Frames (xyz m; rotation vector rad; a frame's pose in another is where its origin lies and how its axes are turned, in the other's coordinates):
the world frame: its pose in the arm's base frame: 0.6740 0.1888 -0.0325 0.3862 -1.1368 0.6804
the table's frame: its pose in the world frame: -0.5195 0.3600 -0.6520 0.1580 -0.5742 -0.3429
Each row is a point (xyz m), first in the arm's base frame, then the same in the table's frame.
Working: the arm's base frame: its pose in the table's frame: 0.9002 0.3425 0.8586 -0.9298 1.5112 -0.3598

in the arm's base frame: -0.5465 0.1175 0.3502
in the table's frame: 1.1402 0.9141 1.0840
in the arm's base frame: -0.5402 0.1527 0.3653
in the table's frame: 1.1430 0.9360 1.0521
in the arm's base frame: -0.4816 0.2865 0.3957
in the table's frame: 1.1316 0.9861 0.9120
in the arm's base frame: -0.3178 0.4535 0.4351
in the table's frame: 1.1267 0.9835 0.6749
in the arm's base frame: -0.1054 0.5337 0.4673
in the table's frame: 1.1488 0.8894 0.4669
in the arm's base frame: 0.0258 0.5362 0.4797
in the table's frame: 1.1712 0.7997 0.3730
